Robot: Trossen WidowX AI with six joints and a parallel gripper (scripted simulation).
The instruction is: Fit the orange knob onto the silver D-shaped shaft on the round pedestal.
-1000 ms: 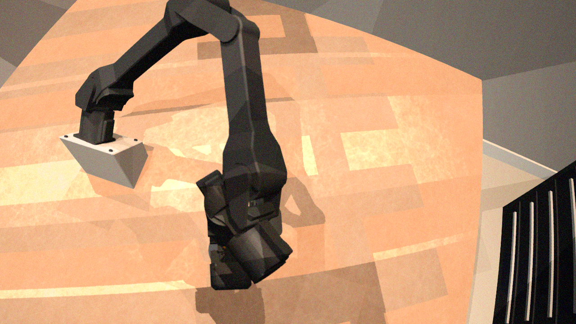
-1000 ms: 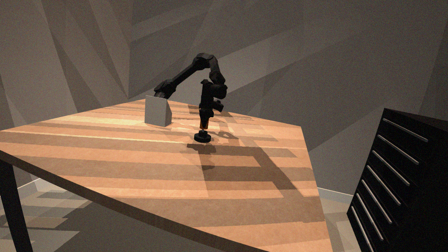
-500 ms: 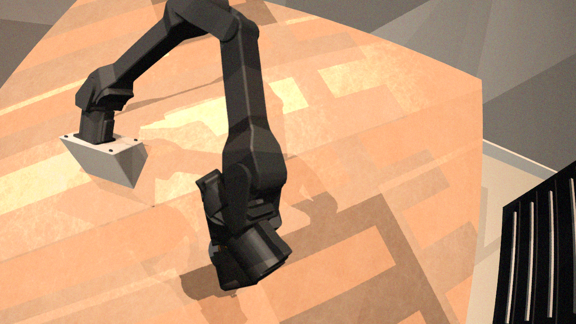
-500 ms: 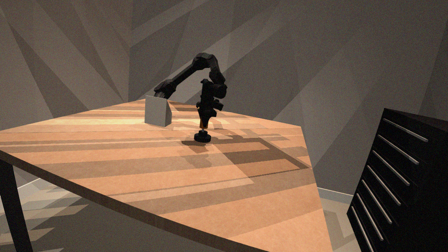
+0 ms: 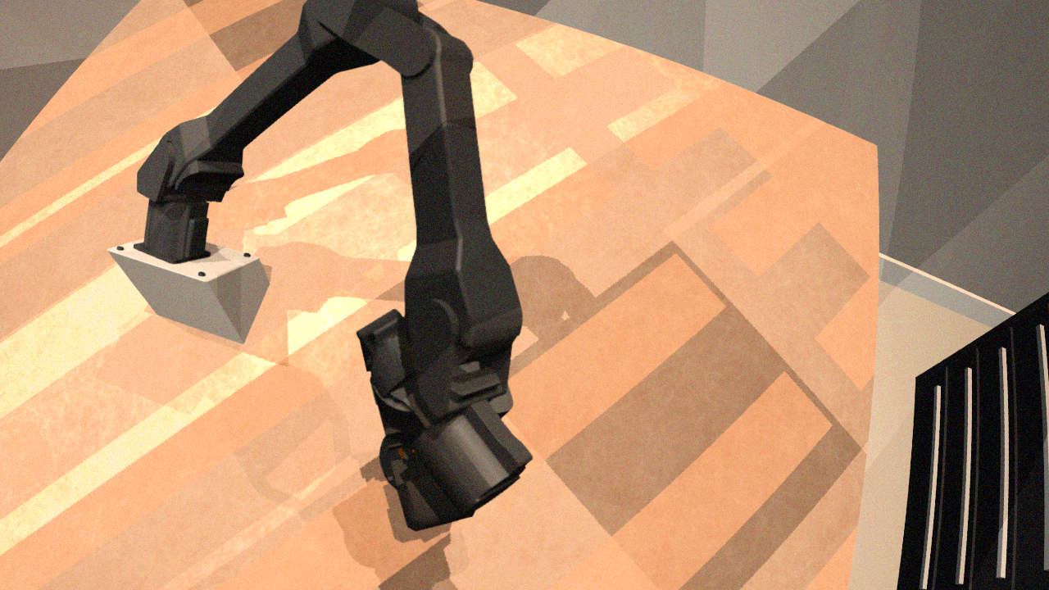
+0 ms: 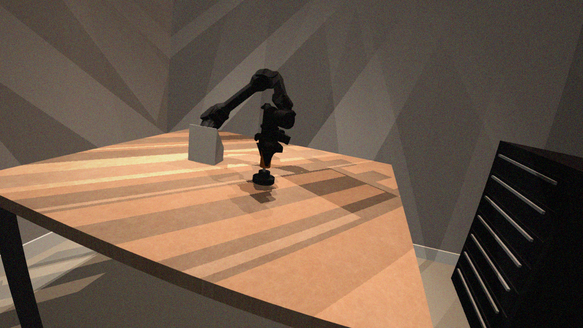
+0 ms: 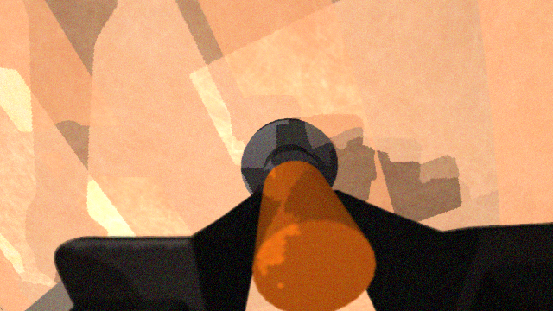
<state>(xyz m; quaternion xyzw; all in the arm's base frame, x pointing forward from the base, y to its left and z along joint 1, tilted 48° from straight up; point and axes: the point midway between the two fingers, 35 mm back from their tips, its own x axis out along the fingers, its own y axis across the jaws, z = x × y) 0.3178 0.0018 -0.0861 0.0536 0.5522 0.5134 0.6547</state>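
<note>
My gripper tip is 3 cm below the orange knob. The rest, counted from my gripper tip: round pedestal: 4 cm below.
</note>
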